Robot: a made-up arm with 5 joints. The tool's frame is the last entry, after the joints. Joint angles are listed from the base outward. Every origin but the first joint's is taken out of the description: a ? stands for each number. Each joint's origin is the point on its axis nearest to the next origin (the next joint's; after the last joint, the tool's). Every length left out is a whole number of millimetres.
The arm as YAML. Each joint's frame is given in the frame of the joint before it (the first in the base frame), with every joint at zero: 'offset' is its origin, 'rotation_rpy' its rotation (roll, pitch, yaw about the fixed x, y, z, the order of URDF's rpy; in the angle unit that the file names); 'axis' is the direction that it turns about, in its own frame. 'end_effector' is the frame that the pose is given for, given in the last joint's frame.
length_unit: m
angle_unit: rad
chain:
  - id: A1
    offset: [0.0, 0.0, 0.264]
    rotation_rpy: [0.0, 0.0, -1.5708]
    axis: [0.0, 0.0, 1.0]
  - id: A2
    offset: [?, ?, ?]
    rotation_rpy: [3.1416, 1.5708, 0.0]
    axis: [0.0, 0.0, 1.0]
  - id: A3
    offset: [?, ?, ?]
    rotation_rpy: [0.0, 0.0, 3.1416]
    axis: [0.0, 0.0, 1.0]
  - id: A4
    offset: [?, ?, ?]
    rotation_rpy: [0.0, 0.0, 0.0]
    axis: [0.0, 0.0, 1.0]
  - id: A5
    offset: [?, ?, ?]
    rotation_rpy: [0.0, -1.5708, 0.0]
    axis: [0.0, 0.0, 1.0]
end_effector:
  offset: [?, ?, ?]
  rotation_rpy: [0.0, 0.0, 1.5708]
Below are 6 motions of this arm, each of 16 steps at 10 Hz.
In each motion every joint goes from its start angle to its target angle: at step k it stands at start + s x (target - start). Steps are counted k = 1, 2, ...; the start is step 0. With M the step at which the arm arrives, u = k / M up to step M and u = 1 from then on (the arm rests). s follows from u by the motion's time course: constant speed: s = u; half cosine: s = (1 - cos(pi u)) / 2; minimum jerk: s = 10 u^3 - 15 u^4 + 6 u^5.
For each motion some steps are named. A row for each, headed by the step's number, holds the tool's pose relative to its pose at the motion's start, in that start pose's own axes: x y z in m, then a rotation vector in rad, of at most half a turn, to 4 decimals.
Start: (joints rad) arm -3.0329 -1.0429 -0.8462 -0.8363 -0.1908
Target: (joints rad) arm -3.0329 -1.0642 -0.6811 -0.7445 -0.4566
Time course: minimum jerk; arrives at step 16
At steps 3, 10, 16:
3: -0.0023 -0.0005 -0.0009 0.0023 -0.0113 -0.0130
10: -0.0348 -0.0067 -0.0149 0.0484 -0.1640 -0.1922
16: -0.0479 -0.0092 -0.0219 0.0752 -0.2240 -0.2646

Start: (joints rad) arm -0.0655 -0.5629 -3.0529 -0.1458 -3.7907
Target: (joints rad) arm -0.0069 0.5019 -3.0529 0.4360 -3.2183
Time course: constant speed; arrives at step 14
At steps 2, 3, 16:
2: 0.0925 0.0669 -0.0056 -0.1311 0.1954 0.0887
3: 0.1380 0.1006 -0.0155 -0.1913 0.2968 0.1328
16: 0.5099 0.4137 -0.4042 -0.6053 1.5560 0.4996

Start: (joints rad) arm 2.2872 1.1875 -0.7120 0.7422 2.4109
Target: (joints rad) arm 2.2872 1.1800 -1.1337 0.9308 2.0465
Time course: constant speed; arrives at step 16
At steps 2, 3, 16:
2: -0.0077 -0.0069 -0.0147 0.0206 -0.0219 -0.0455
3: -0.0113 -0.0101 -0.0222 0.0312 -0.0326 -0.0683
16: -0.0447 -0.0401 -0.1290 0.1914 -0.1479 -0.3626

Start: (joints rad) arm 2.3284 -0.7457 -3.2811 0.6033 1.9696
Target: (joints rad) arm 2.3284 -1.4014 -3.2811 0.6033 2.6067
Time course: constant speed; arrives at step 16
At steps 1, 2, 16:
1: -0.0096 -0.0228 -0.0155 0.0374 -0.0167 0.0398
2: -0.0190 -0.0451 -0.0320 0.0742 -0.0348 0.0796
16: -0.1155 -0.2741 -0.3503 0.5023 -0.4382 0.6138

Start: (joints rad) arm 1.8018 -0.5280 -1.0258 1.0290 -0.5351
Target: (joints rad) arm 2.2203 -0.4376 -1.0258 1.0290 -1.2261
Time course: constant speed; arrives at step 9
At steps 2, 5, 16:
2: 0.0144 -0.0190 0.0074 0.0491 0.0099 -0.2345
5: 0.0335 -0.0513 0.0165 0.1180 0.0372 -0.5875
16: 0.0530 -0.1005 0.0243 0.1998 0.0962 -1.0597

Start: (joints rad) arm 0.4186 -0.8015 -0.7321 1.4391 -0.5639
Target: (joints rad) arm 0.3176 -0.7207 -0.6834 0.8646 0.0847
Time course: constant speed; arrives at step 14
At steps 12, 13, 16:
12: 0.0303 0.0382 -0.0069 -0.1332 0.3648 0.6326
13: 0.0321 0.0412 -0.0078 -0.1370 0.3992 0.6837
16: 0.0338 0.0442 -0.0087 -0.1395 0.4341 0.7344

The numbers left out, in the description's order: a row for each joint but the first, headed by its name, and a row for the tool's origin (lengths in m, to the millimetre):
A2: 0.0 0.0 0.0
A3: -0.351 -0.066 0.0
A4: -0.279 0.063 0.0
A5: -0.075 0.058 0.0
tool: 0.0 0.0 0.0

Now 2 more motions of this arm.
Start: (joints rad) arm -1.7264 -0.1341 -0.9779 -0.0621 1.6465
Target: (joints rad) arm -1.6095 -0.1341 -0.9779 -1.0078 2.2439
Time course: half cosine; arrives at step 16
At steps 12, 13, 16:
12: -0.0367 -0.0329 -0.0666 0.7372 -0.3626 0.4820
13: -0.0386 -0.0331 -0.0724 0.7845 -0.4046 0.5156
16: -0.0411 -0.0329 -0.0802 0.8470 -0.4648 0.5602

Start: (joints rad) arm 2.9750 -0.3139 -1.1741 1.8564 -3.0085
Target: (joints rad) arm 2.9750 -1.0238 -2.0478 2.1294 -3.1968
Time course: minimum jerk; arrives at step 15
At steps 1, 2, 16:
1: 0.0009 -0.0001 -0.0009 -0.0005 -0.0035 -0.0005
2: 0.0067 -0.0009 -0.0067 -0.0033 -0.0250 -0.0036
16: 0.5217 -0.0699 -0.0341 -0.0511 -1.3113 -0.1605

